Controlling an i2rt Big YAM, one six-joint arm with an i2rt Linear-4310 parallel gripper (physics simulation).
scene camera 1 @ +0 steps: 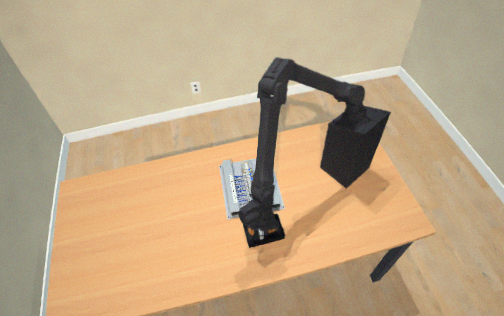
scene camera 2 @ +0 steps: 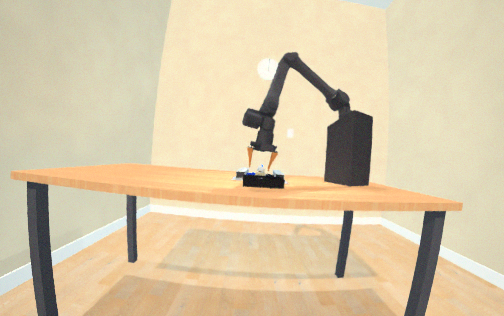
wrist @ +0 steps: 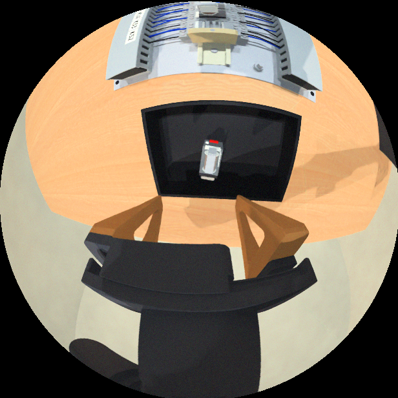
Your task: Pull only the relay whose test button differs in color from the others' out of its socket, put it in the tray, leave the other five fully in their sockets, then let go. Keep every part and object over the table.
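Frame: origin at the arm's base, x back, y up, z left, level; centimetres.
Where they show: gripper, fingertip midpoint: (scene camera 1: pixel 260 233) (scene camera 2: pixel 258 169); arm's base, link origin: (scene camera 1: pixel 356 118) (scene camera 2: pixel 347 121).
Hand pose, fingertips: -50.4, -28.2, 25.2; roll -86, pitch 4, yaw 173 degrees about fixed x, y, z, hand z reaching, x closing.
Note:
Things, the pixels of their centre, and the offset from my fingertips, as dx, dy, dz. "spot": a spot on its surface instead.
- black tray, surface spot: (scene camera 2: pixel 263 182) spot: +2.1, -4.7, +2.3
- grey panel, surface spot: (scene camera 1: pixel 229 207) spot: -9.4, -6.5, -19.7
The relay with the red test button (wrist: pixel 211 161) lies on the floor of the black tray (scene camera 1: pixel 280 236) (scene camera 2: pixel 263 182) (wrist: pixel 146 150), near its middle, with its red end toward the panel. My gripper (scene camera 1: pixel 261 232) (scene camera 2: pixel 260 168) (wrist: pixel 198 200) is open above the tray, its orange fingers apart and nothing between them. The relay is clear of both fingertips in the wrist view. The grey panel (scene camera 1: pixel 229 207) (wrist: pixel 175 65) holds the socket row. One socketed relay (wrist: pixel 209 10) shows at the wrist view's top edge; the other sockets are cut off there and small or hidden by the arm in scene camera 1.
The panel lies close behind the tray, with grey wire ducts (wrist: pixel 126 57) (wrist: pixel 302 65) along both sides and blue and black wires between. A beige end block (wrist: pixel 212 36) stands at the row's near end. The arm's black pedestal (scene camera 1: pixel 350 150) (scene camera 2: pixel 348 150) stands at the right.

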